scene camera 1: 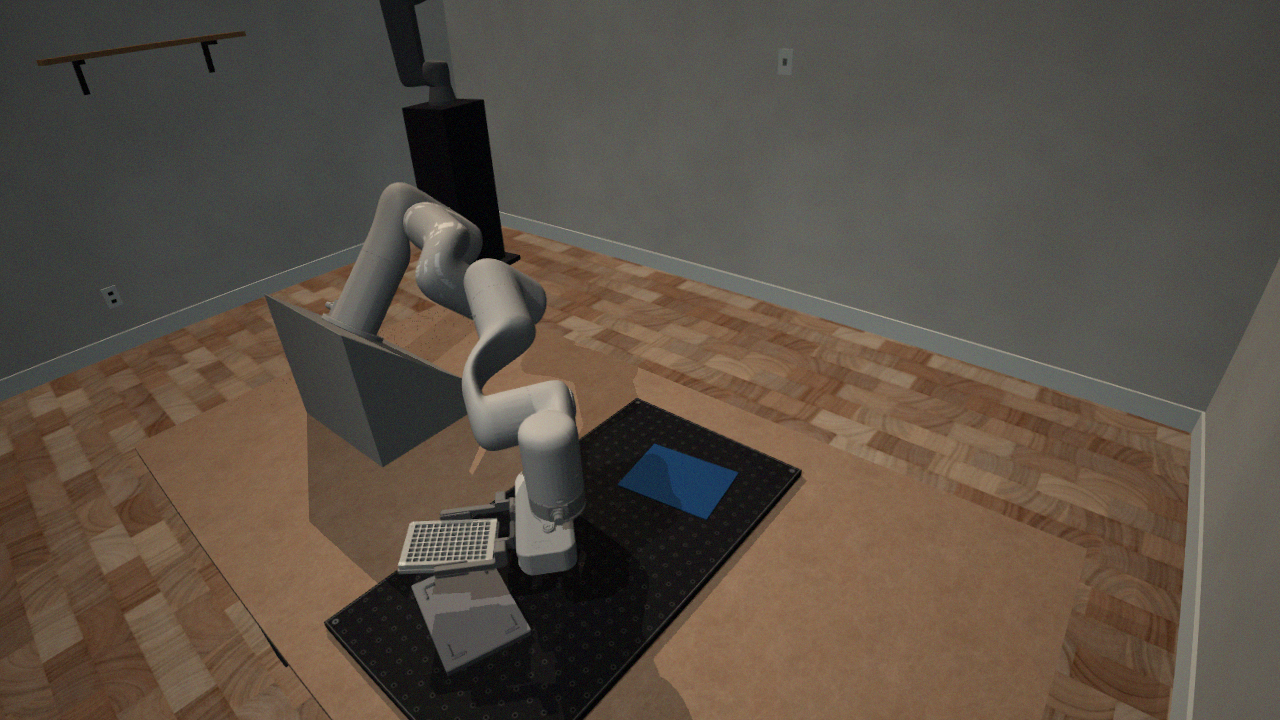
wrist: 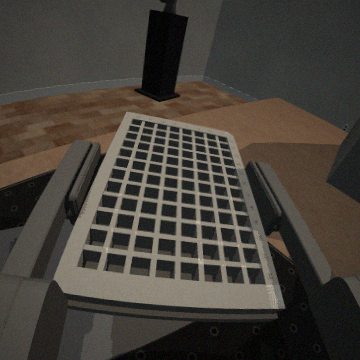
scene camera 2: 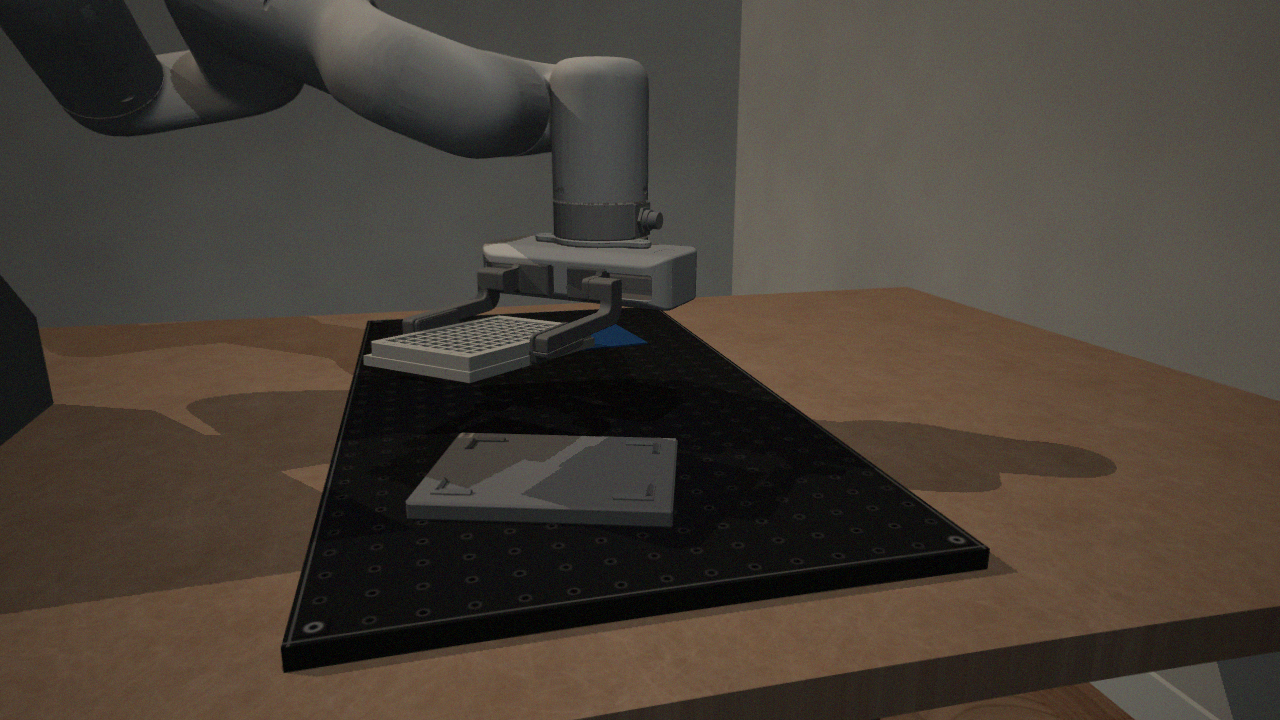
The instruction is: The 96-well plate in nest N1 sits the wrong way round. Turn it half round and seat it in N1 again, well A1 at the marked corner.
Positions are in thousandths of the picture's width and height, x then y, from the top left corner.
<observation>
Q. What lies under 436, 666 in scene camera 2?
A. A grey nest N1.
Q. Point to a grey nest N1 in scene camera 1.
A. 368, 851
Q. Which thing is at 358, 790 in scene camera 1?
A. My gripper.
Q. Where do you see a flat blue rectangle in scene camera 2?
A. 480, 467
</observation>
